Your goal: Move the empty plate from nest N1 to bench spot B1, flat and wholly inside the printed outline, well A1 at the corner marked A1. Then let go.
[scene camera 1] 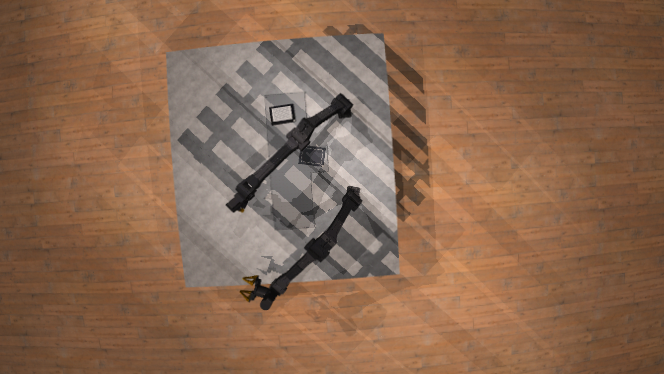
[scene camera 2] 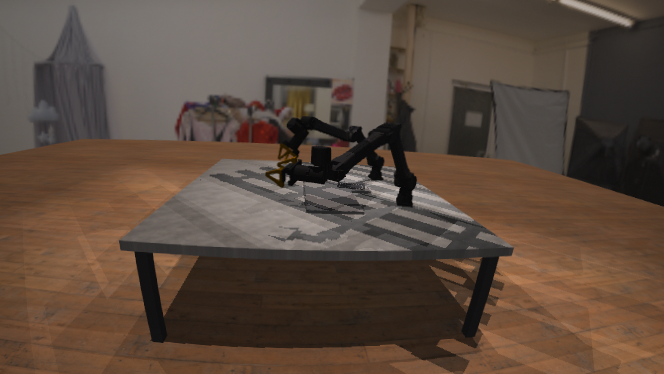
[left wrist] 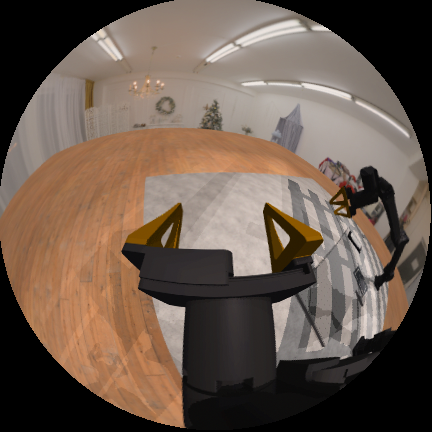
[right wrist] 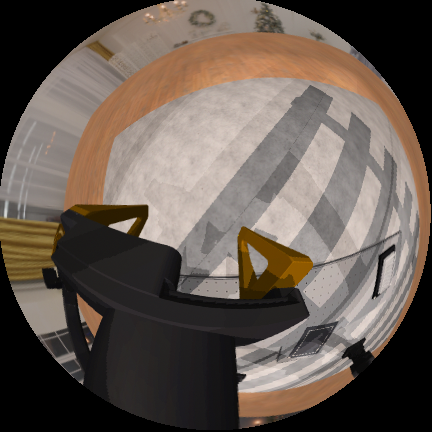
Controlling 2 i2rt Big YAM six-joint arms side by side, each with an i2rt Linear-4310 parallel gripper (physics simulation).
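Where they show: left gripper, fingertip midpoint: (scene camera 1: 241,284) (scene camera 2: 271,169) (left wrist: 223,206) (right wrist: 59,227); right gripper, fingertip midpoint: (scene camera 2: 281,161) (left wrist: 331,207) (right wrist: 192,221); left arm's base, link origin: (scene camera 1: 352,195) (scene camera 2: 404,203); right arm's base, link origin: (scene camera 1: 343,109) (scene camera 2: 375,178) (left wrist: 375,282).
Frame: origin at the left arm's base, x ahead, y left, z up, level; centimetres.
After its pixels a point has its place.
Note:
The pale plate (scene camera 1: 282,114) @(x 56.5, y -44.5, z 2.8 cm) (left wrist: 355,242) @(x 55.1, y -41.0, z 3.1 cm) (right wrist: 386,271) @(x 57.5, y -42.6, z 3.7 cm) lies in a black-rimmed nest towards the upper part of the bench in scene camera 1. The dark bench spot with a dashed printed outline (scene camera 1: 313,156) @(x 30.9, y -20.9, z 1.5 cm) (left wrist: 360,280) @(x 32.0, y -20.6, z 1.5 cm) (right wrist: 314,340) @(x 32.8, y -21.4, z 1.5 cm) lies below and to the right of it there. The A1 mark is too small to read. My right gripper (right wrist: 192,221) @(x 66.5, y 14.5, z 19.5 cm) (left wrist: 331,207) @(x 66.5, y 14.5, z 19.5 cm) is open and empty, raised above the bench, away from the plate. My left gripper (scene camera 1: 242,285) @(x 55.8, y 61.4, z 25.3 cm) (left wrist: 223,206) @(x 55.8, y 61.4, z 25.3 cm) is open and empty near the bench's lower edge in scene camera 1, far from the plate.
A perforated deck (scene camera 1: 294,222) @(x 35.4, y 25.7, z 1.3 cm) with thin edges lies on the grey bench (scene camera 1: 210,250) @(x 91.0, y 57.5, z 0.0 cm). The right arm (scene camera 1: 272,165) @(x 45.4, y -8.9, z 38.7 cm) crosses above it, between plate and bench spot in scene camera 1. The left arm (scene camera 1: 300,265) @(x 23.4, y 38.0, z 36.5 cm) reaches past the bench edge. Striped shadows cross the bench.

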